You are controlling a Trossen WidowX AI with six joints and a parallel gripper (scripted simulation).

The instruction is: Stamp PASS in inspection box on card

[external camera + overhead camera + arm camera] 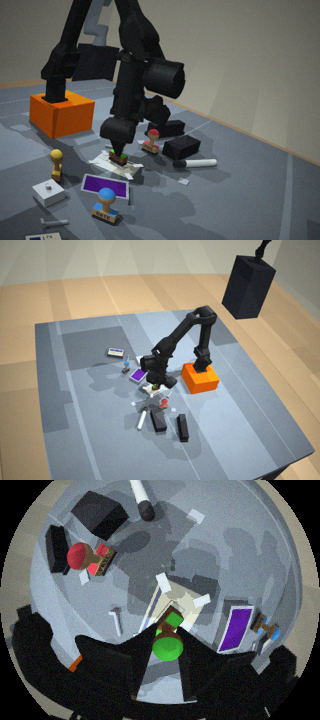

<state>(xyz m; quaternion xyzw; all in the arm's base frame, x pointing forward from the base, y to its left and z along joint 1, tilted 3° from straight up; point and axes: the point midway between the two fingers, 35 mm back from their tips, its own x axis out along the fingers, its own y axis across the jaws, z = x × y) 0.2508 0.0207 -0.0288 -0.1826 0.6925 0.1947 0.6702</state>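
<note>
My gripper tip is 1 cm to the left of the card and 3 cm above it. The rest, counted from my gripper tip: red stamp: 1 cm ahead, 12 cm to the left, 1 cm below; then green stamp: right at my gripper tip; then purple ink pad: 6 cm ahead, 11 cm to the right, 2 cm below.
</note>
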